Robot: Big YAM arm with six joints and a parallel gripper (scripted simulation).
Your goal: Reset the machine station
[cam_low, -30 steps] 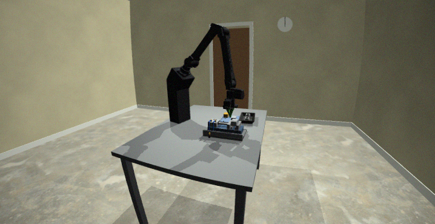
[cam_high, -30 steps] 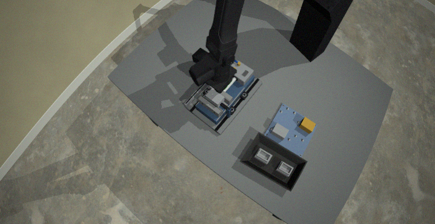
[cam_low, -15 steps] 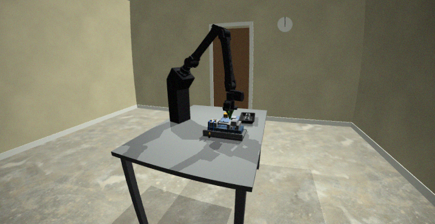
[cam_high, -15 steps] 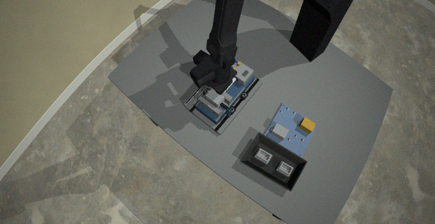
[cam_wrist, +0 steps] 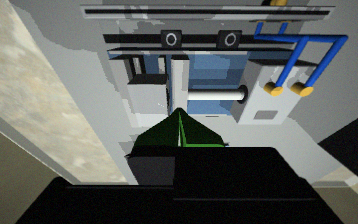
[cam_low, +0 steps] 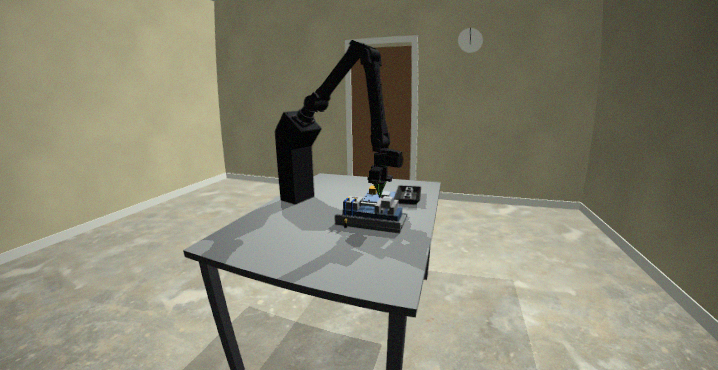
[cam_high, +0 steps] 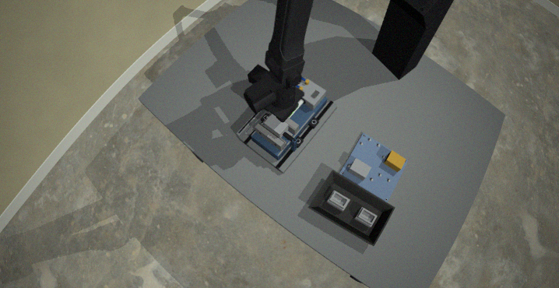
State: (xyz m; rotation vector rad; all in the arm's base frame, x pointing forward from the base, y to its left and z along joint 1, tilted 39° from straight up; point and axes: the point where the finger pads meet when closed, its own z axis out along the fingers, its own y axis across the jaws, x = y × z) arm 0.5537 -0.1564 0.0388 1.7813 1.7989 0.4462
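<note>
My hand is 50 mm above the moving jaw. Round my hand: blue infeed plate (60 mm behind, 320 mm to the left, 120 mm below); fixed jaw (70 mm ahead, 10 mm to the right, 50 mm below); white rod (50 mm behind, 50 mm below).
</note>
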